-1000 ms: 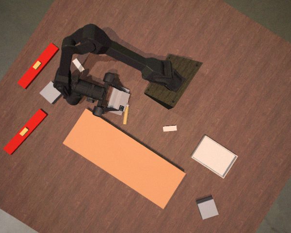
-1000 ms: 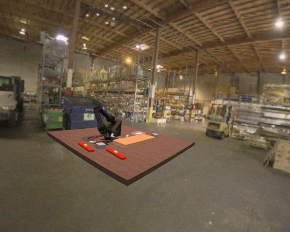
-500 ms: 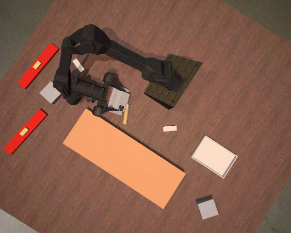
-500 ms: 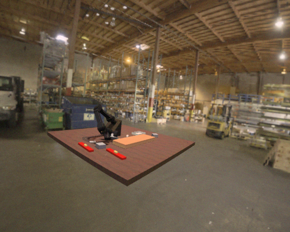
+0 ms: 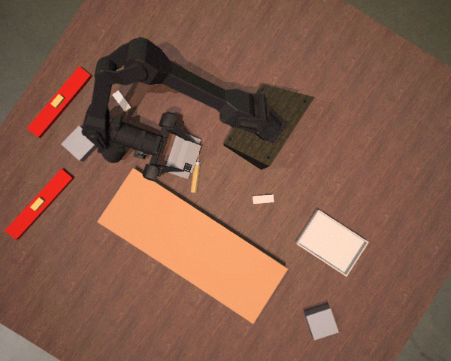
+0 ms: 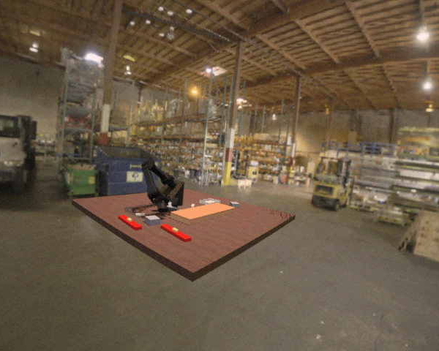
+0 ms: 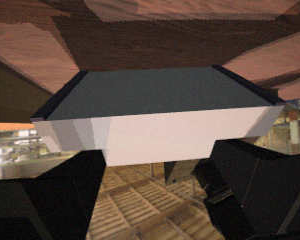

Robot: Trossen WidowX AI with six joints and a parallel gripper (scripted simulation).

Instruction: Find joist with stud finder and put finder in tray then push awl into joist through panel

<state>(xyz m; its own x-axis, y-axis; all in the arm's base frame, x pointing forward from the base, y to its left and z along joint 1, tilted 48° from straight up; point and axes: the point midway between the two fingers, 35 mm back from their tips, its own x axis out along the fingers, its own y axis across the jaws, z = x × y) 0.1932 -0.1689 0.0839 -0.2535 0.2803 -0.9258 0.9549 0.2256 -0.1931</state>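
Now: the grey stud finder 1 cm ahead of my gripper tip and 1 cm below it. Round my gripper tip: awl: 1 cm ahead, 3 cm to the left, 5 cm below; then white tray: 4 cm behind, 47 cm to the left, 5 cm below.
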